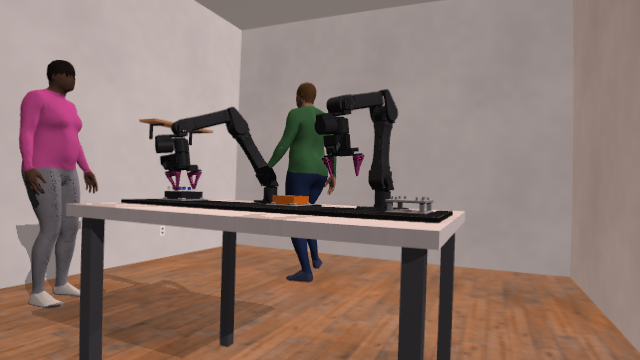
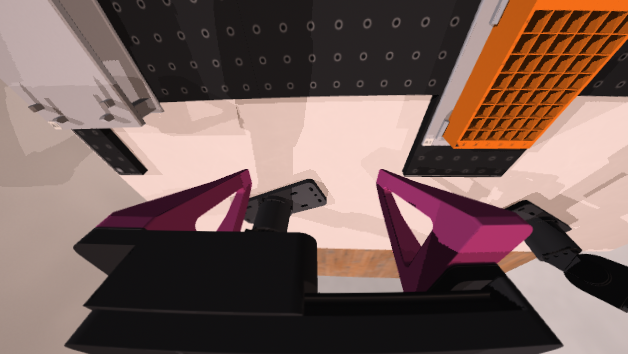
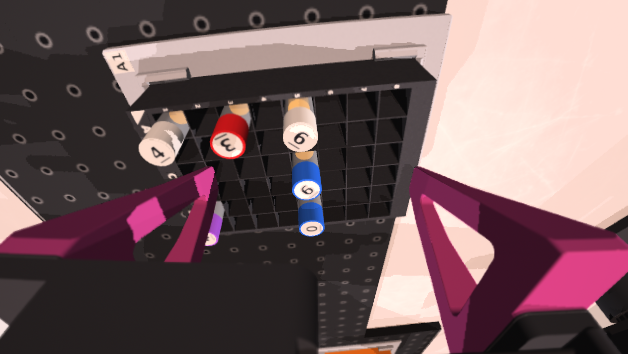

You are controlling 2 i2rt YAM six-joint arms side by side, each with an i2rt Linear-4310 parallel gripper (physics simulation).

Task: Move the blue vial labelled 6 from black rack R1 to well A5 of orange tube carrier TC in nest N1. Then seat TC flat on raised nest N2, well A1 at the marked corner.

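Frame: origin at the left arm's base, x right, y ahead, z up, level; millimetres.
Seen in the pictures: left gripper, fingertip midpoint: (image 1: 344,176) (image 2: 314,176); right gripper, fingertip midpoint: (image 1: 185,189) (image 3: 313,177); left arm's base at its link origin: (image 1: 382,209) (image 2: 276,202); right arm's base at its link origin: (image 2: 529,221).
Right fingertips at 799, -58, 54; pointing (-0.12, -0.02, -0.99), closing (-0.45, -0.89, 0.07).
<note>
Offsets run from my right fingertips to a thing's top centre, as dx, dy, dz. Level surfaces: height alone.
The blue vial labelled 6 {+6, +1, +13} (image 3: 306,175) stands in black rack R1 {+2, +10, -6} (image 1: 183,195) (image 3: 325,77), between a white-capped vial {+31, -9, +13} (image 3: 300,127) and a blue vial labelled 0 {-19, +12, +13} (image 3: 311,217). My right gripper (image 1: 184,188) (image 3: 313,177) is open above R1, its fingers apart on either side of the blue vials. Orange tube carrier TC {-442, +149, -7} (image 1: 290,200) (image 2: 475,95) sits in nest N1 {-442, +149, -31} (image 2: 456,77); the cells that show hold no vials. Raised nest N2 {-829, +385, +8} (image 1: 410,201) (image 2: 45,55) is a grey plate on posts. My left gripper (image 1: 344,174) (image 2: 314,176) is open and empty, high between TC and N2.
R1 also holds a white vial labelled 4 {+51, +41, +13} (image 3: 161,145), a red vial labelled 3 {+41, +16, +13} (image 3: 230,135) and a purple vial {+2, +62, +13} (image 3: 214,230) partly behind a finger. Pegs stand up from N2. The black perforated board {dz -41} (image 2: 280,55) lies on the table (image 1: 260,223). Two people stand near the table.
</note>
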